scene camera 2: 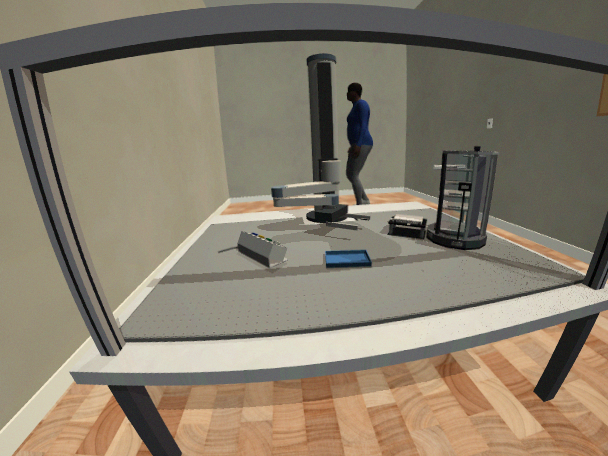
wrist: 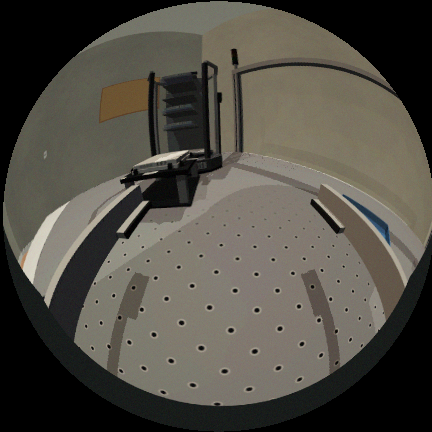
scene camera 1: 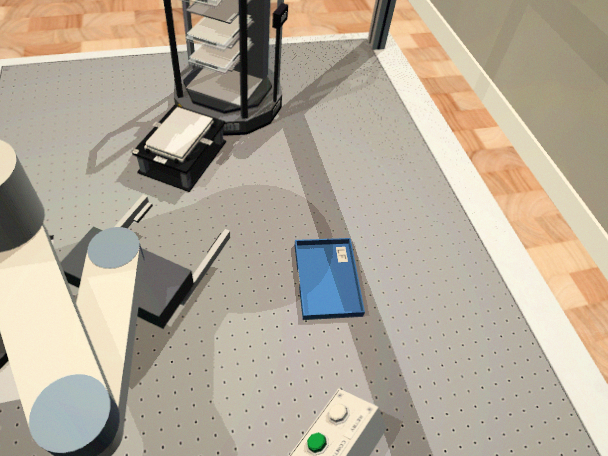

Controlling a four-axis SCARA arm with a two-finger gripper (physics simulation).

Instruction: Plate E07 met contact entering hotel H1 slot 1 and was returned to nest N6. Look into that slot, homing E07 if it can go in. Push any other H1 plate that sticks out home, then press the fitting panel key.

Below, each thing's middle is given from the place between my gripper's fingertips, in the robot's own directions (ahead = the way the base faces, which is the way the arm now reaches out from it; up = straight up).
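The white plate [scene camera 1: 180, 133] is 210 mm to the left of my hand and 10 mm ahead of it, and going by their middles, it is the nearest to my hand of the things named here. There is a round plate rack [scene camera 1: 248, 98] as well, 130 mm above my hand, 380 mm to the left of it and 130 mm ahead of it. The blue tray [scene camera 1: 329, 287] sits 60 mm below my hand, 230 mm ahead of it and 140 mm to the right of it. Going by their middles, the round plate rack is the farthest from my hand of the things named here.
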